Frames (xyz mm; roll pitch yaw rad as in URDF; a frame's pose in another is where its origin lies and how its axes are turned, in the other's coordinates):
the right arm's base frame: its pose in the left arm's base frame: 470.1 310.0 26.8 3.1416 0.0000 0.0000
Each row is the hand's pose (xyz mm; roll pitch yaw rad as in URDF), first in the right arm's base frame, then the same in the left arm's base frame.
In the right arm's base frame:
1: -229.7 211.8 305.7 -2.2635 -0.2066 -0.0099
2: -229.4 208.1 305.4 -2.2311 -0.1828 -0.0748
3: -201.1 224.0 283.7 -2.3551 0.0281 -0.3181
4: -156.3 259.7 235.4 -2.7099 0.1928 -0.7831
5: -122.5 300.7 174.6 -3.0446 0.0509 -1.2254
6: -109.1 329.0 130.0 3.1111 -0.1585 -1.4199
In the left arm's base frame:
1: 240.4 98.2 -278.9 0.8781 0.2066 0.0099
2: 240.7 101.9 -278.6 0.9105 0.1828 0.0748
3: 269.0 86.0 -256.9 0.7865 -0.0281 0.3181
4: 313.8 50.3 -208.6 0.4317 -0.1928 0.7831
5: 347.6 9.3 -147.8 0.0970 -0.0509 1.2254
6: 361.0 -19.0 -103.2 -0.0305 0.1585 1.4199

